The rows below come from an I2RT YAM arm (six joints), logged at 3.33 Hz.
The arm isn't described. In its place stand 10 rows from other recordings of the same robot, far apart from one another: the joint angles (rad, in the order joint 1, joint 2, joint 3, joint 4, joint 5, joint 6), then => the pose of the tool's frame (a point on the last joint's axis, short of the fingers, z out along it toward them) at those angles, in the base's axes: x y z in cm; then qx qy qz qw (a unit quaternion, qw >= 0).
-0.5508 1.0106 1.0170 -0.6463 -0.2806 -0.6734 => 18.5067 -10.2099 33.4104 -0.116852 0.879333 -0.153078 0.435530
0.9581 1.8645 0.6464 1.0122 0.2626 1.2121 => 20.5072 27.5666 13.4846 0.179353 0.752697 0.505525 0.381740
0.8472 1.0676 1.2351 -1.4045 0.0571 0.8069 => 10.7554 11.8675 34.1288 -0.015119 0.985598 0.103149 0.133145
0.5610 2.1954 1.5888 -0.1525 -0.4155 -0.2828 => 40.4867 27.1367 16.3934 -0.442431 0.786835 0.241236 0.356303
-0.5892 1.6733 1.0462 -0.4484 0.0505 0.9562 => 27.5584 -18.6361 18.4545 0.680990 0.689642 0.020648 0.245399
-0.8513 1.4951 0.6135 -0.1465 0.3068 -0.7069 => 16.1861 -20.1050 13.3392 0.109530 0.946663 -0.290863 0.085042
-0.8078 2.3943 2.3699 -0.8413 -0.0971 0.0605 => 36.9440 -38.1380 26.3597 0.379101 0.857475 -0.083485 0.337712
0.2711 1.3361 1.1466 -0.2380 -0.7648 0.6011 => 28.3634 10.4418 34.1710 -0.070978 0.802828 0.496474 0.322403
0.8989 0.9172 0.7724 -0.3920 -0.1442 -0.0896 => 12.3251 16.3185 29.1253 -0.442648 0.746393 0.251654 0.428521
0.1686 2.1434 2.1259 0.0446 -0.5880 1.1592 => 50.2052 10.5489 39.3902 0.134567 0.686017 0.581814 0.415651
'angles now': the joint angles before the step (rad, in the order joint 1, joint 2, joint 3, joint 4, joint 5, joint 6). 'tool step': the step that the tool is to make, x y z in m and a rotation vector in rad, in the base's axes. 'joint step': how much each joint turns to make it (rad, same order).
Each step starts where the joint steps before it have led.
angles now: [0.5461 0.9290 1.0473 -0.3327 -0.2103 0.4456]
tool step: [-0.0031 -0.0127 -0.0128 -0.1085 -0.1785 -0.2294]
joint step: [-0.0007 -0.0729 -0.1139 0.1261 0.2574 -0.1436]
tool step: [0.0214 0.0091 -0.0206 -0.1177 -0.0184 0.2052]
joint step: [-0.0540 0.0822 -0.0345 0.0630 -0.2391 -0.1504]
